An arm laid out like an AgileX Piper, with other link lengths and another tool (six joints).
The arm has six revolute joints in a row. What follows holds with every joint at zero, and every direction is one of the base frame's.
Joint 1 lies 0.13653 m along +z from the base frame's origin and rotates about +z.
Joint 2 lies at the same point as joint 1 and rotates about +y.
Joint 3 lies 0.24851 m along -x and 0.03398 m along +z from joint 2 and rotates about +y.
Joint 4 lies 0.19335 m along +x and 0.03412 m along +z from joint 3 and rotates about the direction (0.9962, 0, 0.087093).
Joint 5 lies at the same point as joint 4 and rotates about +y.
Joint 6 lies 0.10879 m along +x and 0.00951 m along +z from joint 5 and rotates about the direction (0.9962, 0, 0.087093).
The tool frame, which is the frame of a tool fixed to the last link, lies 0.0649 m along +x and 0.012 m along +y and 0.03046 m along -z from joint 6; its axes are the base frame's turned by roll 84.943, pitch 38.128 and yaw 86.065 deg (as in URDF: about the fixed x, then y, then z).
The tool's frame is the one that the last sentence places.
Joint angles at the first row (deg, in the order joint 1, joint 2, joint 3, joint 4, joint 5, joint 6):
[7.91 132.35 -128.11 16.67 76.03 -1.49]
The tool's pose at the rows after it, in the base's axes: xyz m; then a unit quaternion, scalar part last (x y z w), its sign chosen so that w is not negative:
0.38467 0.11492 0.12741 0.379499 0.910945 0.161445 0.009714
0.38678 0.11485 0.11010 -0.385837 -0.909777 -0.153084 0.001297
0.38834 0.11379 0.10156 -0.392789 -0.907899 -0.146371 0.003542
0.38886 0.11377 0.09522 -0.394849 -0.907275 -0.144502 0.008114
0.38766 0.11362 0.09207 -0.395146 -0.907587 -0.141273 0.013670
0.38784 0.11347 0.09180 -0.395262 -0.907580 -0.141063 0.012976
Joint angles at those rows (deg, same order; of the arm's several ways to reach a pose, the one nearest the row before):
[7.91 136.02 -128.11 16.62 75.91 -0.98]
[7.91 138.48 -128.11 16.44 75.00 -0.69]
[7.91 139.63 -128.11 15.87 74.37 0.00]
[7.85 140.55 -128.11 15.99 74.03 0.00]
[7.85 141.01 -128.12 15.99 74.31 0.00]
[7.85 141.00 -128.05 15.93 74.20 0.00]

